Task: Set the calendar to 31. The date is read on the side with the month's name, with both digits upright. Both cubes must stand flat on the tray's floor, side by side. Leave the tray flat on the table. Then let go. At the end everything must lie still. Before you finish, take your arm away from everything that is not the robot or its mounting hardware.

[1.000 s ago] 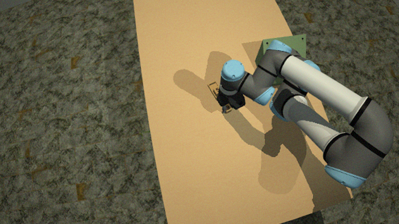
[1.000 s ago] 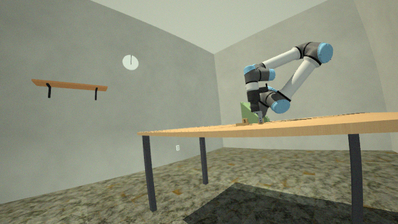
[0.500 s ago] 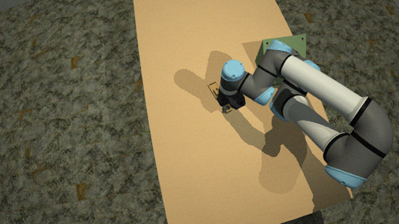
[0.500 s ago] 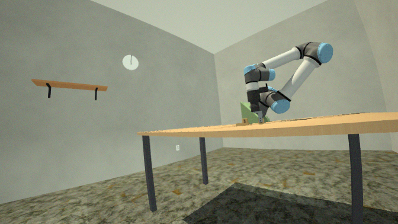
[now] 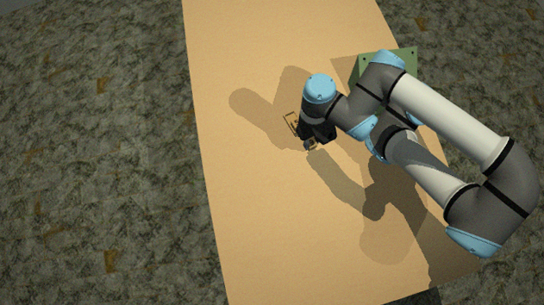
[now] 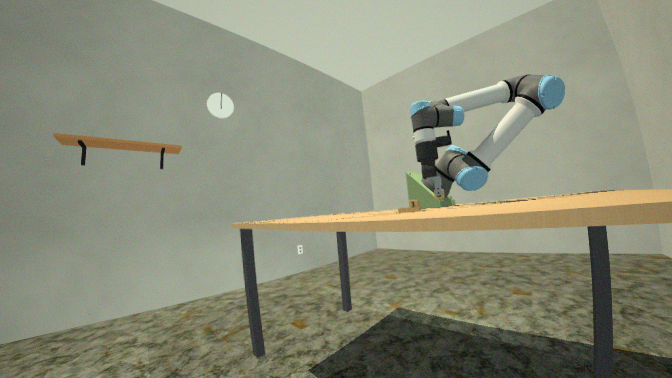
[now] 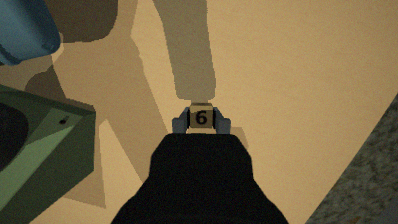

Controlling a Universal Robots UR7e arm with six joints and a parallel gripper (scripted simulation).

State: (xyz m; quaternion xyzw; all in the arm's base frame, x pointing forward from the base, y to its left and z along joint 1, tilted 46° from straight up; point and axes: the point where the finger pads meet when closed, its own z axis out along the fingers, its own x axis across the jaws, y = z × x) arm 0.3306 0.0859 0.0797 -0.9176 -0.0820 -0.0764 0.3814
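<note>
Now: hand 110 mm to the left of the wooden tray, 60 mm above it and 20 mm short of it.
</note>
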